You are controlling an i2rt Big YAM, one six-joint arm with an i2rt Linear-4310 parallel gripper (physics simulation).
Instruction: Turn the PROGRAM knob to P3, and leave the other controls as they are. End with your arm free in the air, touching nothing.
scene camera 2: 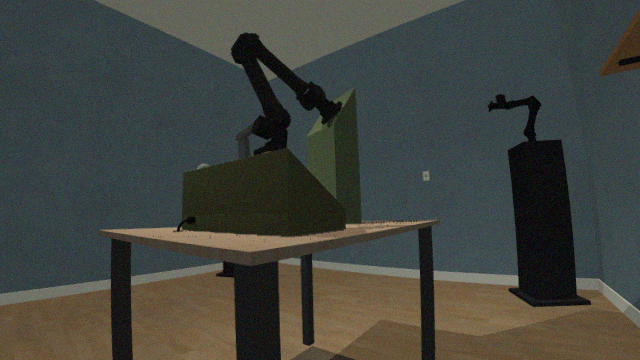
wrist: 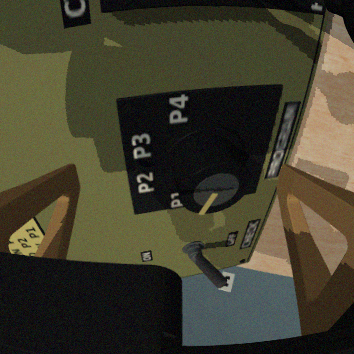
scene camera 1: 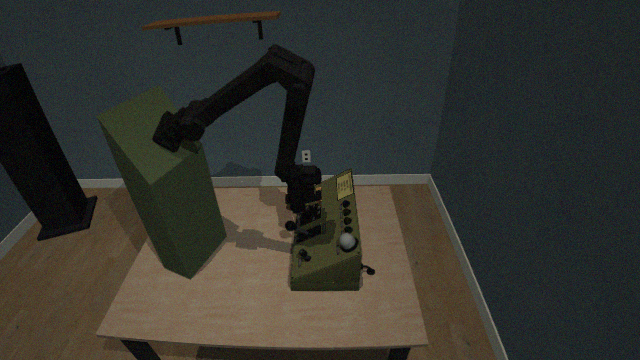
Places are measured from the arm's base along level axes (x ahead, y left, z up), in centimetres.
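Where they show: gripper, fingertip midpoint: [wrist: 177, 175] [scene camera 1: 309, 209]; arm's base at its link origin: [scene camera 2: 332, 113] [scene camera 1: 169, 132].
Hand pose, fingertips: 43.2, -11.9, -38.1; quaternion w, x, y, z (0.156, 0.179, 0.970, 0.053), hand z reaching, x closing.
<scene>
Things, the pixels of their top centre, and the offset from my fingertips, as dx, dy, dz. "pt": a spot on its surface instead.
- PROGRAM knob at its top centre: [wrist: 213, 199] -0.1, +3.7, -2.0
- P3 at a spot on its surface: [wrist: 141, 146] pt +3.8, +0.4, -3.4
- black dial plate at a spot on its surface: [wrist: 250, 105] pt -2.5, +0.8, -6.8
- CHECK toggle at its top centre: [wrist: 202, 283] +4.2, +14.9, -2.0
- ball-ended lever at its top centre: [scene camera 1: 289, 222] -9.7, -5.3, +1.2
- small stick at its top centre: [scene camera 1: 305, 250] -8.5, -18.8, -1.1
- white ball at a spot on its surface: [scene camera 1: 347, 241] pt +3.3, -26.9, +6.3
- side crank at a spot on its surface: [scene camera 1: 369, 270] pt +13.8, -25.9, -15.1
The PROGRAM knob [wrist: 216, 191] is dark and round with a grey cap. Its yellow pointer aims down and left in the wrist view, on the P1 side. P3 [wrist: 141, 146] is printed higher on the black dial plate [wrist: 250, 105], between P2 and P4. My gripper [scene camera 1: 311, 200] [wrist: 177, 175] is open and empty, its brown fingers wide apart on either side of the knob in the wrist view, apparently clear of it. The sloped olive console [scene camera 1: 325, 277] [scene camera 2: 235, 195] [wrist: 30, 100] carries the dial. In scene camera 2 the console hides the fingertips.
The CHECK toggle [wrist: 207, 267] stands near the knob. The console also bears a ball-ended lever [scene camera 1: 290, 226], a small stick [scene camera 1: 304, 255], a white ball [scene camera 1: 347, 241], black knobs [scene camera 1: 347, 212] and a side crank [scene camera 1: 369, 270]. A green pedestal [scene camera 1: 185, 215] [scene camera 2: 347, 165] carries my arm.
</scene>
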